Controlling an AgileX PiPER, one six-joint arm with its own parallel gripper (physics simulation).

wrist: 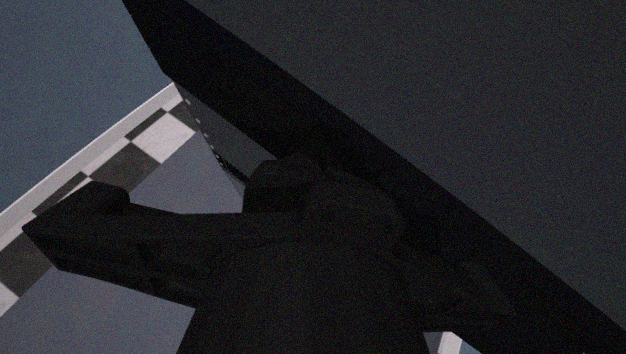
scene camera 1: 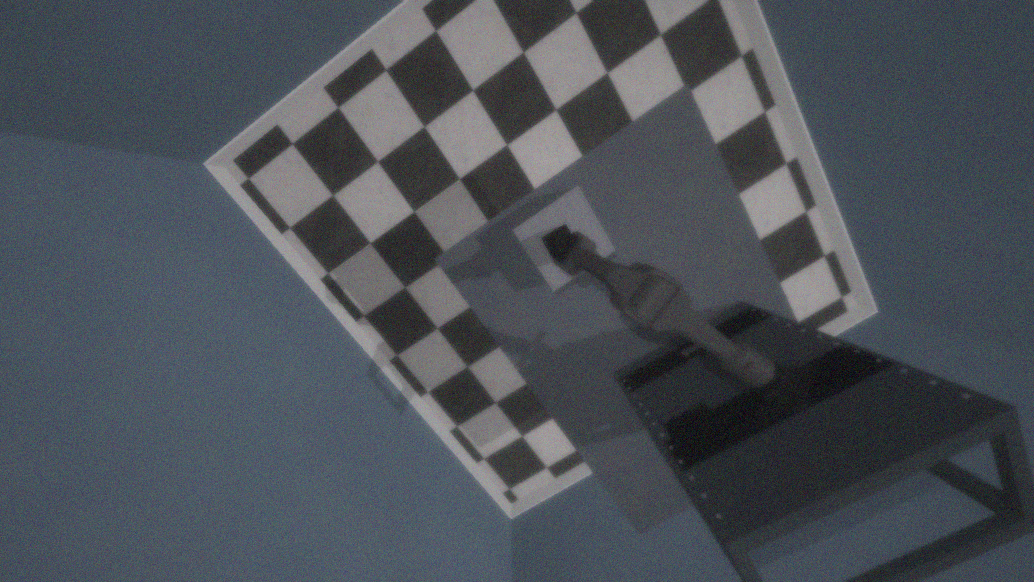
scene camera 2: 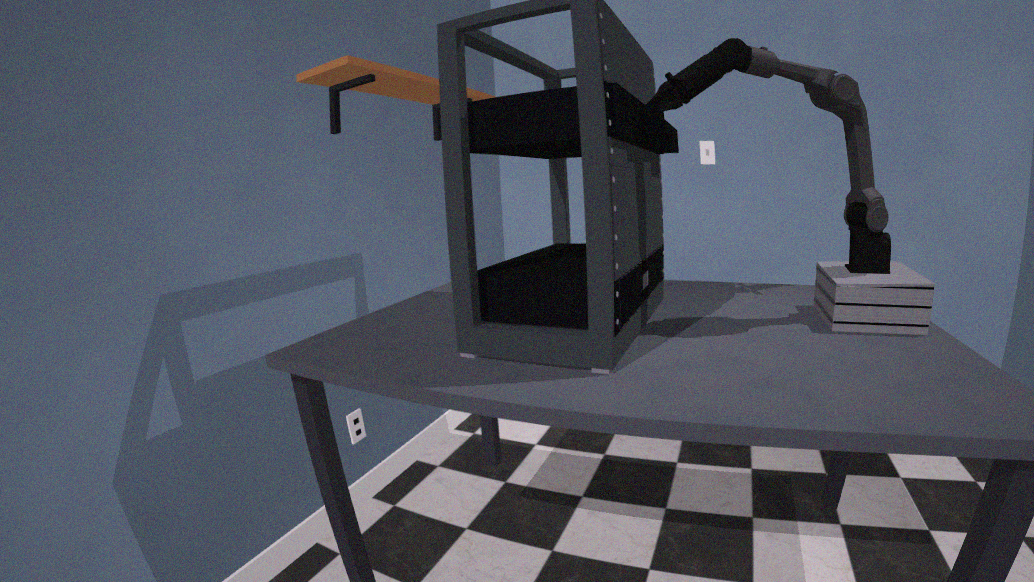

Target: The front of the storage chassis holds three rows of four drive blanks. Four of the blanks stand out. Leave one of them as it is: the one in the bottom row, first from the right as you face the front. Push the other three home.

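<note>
The storage chassis (scene camera 1: 712, 431) (scene camera 2: 524, 126) is the black unit high in the rack; its front juts out from the rack in scene camera 2. The rows of drive blanks and the blanks that stand out cannot be told apart in the dark. My gripper (scene camera 2: 653, 106) (wrist: 313, 154) looks shut, with nothing seen between its fingers. In scene camera 2 it points down and left at the upper front of the chassis, and its tips meet the dark outline there; contact is unclear. In the wrist view the tips merge with a black band. In scene camera 1 the gripper blends into the chassis.
The rack (scene camera 1: 817, 462) (scene camera 2: 598, 289) stands on the grey table (scene camera 2: 795, 375). Grey panels fill its front between the chassis and a lower black unit (scene camera 2: 531, 289). The arm base stands on a striped block (scene camera 2: 879, 307). An orange shelf (scene camera 2: 383, 78) hangs behind the rack.
</note>
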